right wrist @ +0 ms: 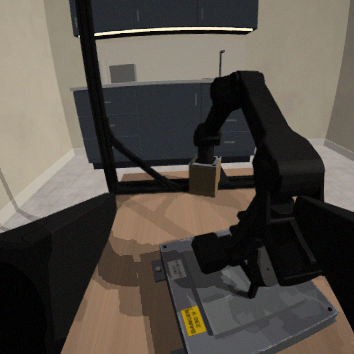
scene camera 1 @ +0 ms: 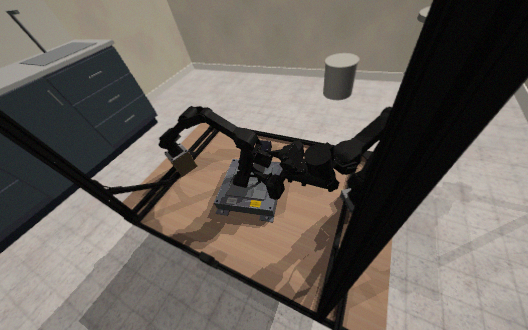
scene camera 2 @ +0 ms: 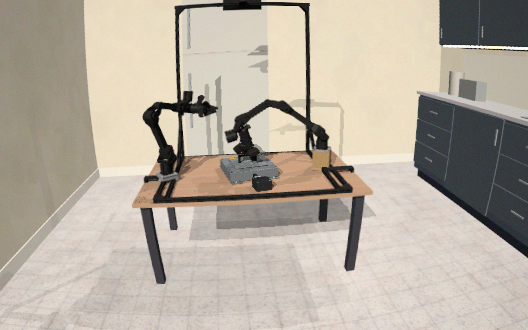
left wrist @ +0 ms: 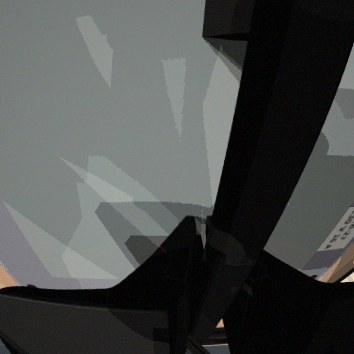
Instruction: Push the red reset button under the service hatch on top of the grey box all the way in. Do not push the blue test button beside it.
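Note:
The grey box [scene camera 1: 236, 198] [scene camera 2: 238, 175] [right wrist: 242, 328] lies in the middle of the table, with its flat service hatch [right wrist: 228, 305] down on top. My left gripper [scene camera 1: 242, 181] [scene camera 2: 247, 156] [left wrist: 199, 223] reaches down onto the hatch and is shut on its black handle [left wrist: 281, 123] [right wrist: 253, 286], which runs between the fingers in the left wrist view. My right gripper [scene camera 2: 213, 109] is open and empty. It hangs high above the table to one side of the box, and its fingers frame the right wrist view.
A yellow danger label [scene camera 1: 255, 203] [right wrist: 193, 320] sits on the box's near edge. A tan block [scene camera 1: 183, 162] [scene camera 2: 321, 158] [right wrist: 204, 177] carries the left arm's base. A small black device [scene camera 2: 261, 183] stands beside the box. A black frame post [scene camera 1: 384, 183] stands close on the right.

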